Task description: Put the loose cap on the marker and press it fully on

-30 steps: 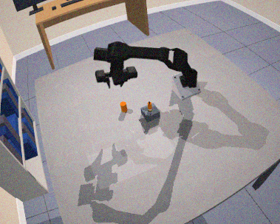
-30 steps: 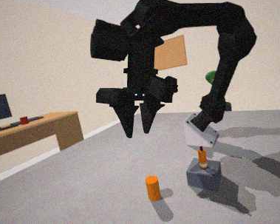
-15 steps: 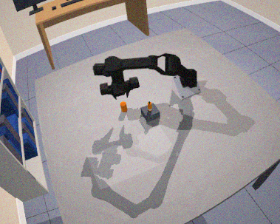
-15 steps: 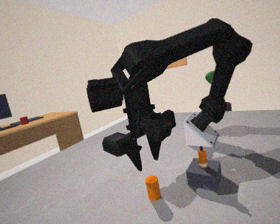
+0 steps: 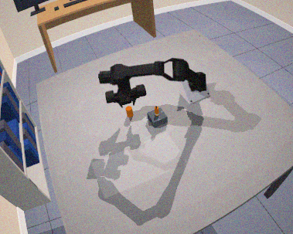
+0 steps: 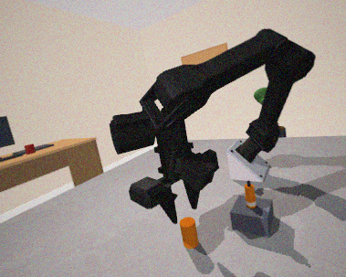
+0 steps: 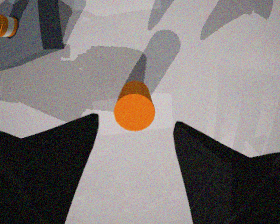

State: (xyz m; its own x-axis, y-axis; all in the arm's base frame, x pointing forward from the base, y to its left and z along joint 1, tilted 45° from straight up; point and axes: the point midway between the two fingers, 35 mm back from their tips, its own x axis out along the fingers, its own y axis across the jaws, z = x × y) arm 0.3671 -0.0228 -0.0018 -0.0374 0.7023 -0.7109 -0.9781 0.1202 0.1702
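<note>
Now: the orange cap 40 mm below my gripper tip.
</note>
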